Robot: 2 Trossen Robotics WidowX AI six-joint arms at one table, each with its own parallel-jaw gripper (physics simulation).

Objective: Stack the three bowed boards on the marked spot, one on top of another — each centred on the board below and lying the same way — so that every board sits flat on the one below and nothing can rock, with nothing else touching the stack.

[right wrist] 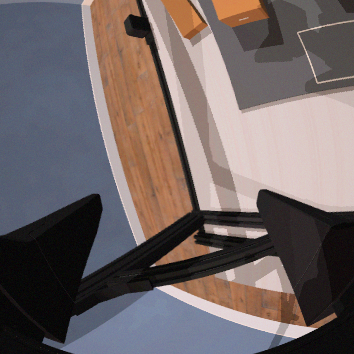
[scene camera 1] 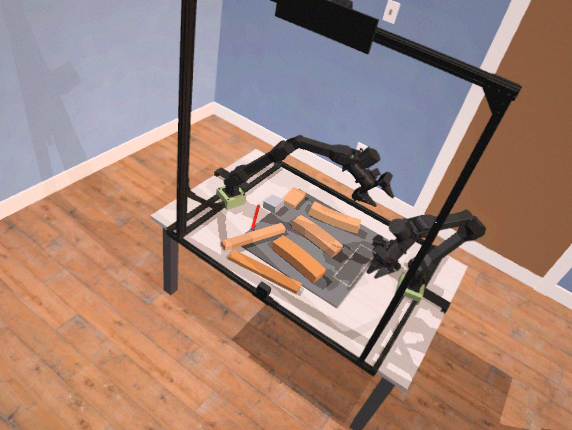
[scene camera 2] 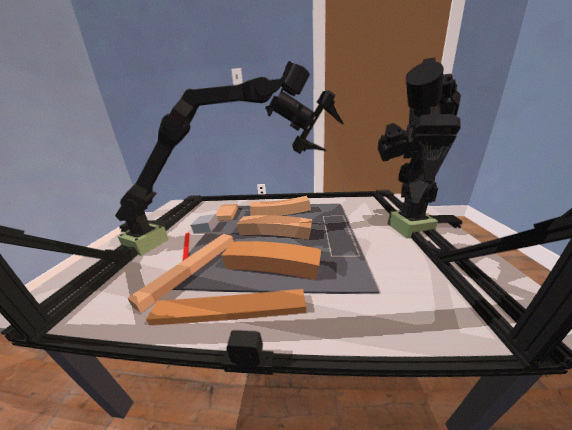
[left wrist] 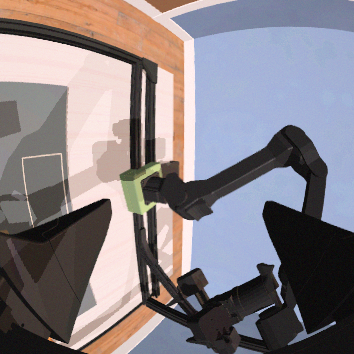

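Pixels of known places: left gripper, between the fingertips: (scene camera 1: 384, 202) (scene camera 2: 334, 137) (left wrist: 189, 208); right gripper, between the fingertips: (right wrist: 180, 199) (scene camera 1: 370, 275) (scene camera 2: 421, 194) (left wrist: 176, 323); left arm's base, origin of its link: (scene camera 1: 231, 191) (scene camera 2: 141, 231); right arm's base, origin of its link: (scene camera 1: 412, 284) (scene camera 2: 413, 215) (left wrist: 151, 187).
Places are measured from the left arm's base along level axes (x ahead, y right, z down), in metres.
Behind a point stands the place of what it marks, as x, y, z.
Three bowed orange boards lie apart on the grey mat, lengthwise side by side. The near one (scene camera 1: 299, 258) {0.475, -0.030, -0.008} (scene camera 2: 271, 259) {0.473, -0.015, -0.003} is thickest and arches upward; its end shows in the right wrist view (right wrist: 242, 11) {0.573, -0.071, 0.001}. The middle one (scene camera 1: 317, 236) {0.408, -0.180, -0.005} (scene camera 2: 275, 227) {0.403, -0.174, 0.007} also arches up. The far one (scene camera 1: 335, 217) {0.347, -0.339, 0.000} (scene camera 2: 280, 206) {0.347, -0.329, 0.006} has its ends raised. The marked rectangle (scene camera 1: 342, 281) {0.632, -0.122, 0.043} (scene camera 2: 345, 256) {0.627, -0.121, 0.044} (left wrist: 42, 156) (right wrist: 307, 57) has no board on it. My left gripper (scene camera 1: 383, 200) {0.538, -0.359, -0.238} (scene camera 2: 334, 136) {0.538, -0.359, -0.238} is open, high above the far side. My right gripper (scene camera 1: 380, 260) (right wrist: 180, 199) {0.754, -0.101, -0.159} is open near the rectangle's side, raised.
A long pale bar (scene camera 1: 254, 237) {0.274, 0.051, 0.020} (scene camera 2: 182, 272) {0.275, 0.077, 0.022} lies partly over the mat (scene camera 2: 360, 280) {0.669, -0.067, 0.044}. A long orange piece (scene camera 1: 265, 271) {0.441, 0.106, 0.032} (scene camera 2: 227, 306) {0.436, 0.110, 0.032} (right wrist: 185, 17) {0.541, 0.046, 0.032} lies in front. A small orange block (scene camera 1: 295, 197) {0.136, -0.273, 0.024} (scene camera 2: 227, 212) {0.149, -0.253, 0.024}, grey block (scene camera 1: 273, 203) {0.140, -0.139, 0.009} (scene camera 2: 204, 223) {0.152, -0.127, 0.010} and red stick (scene camera 1: 255, 218) {0.162, -0.031, 0.041} (scene camera 2: 186, 246) {0.163, -0.030, 0.040} lie left.
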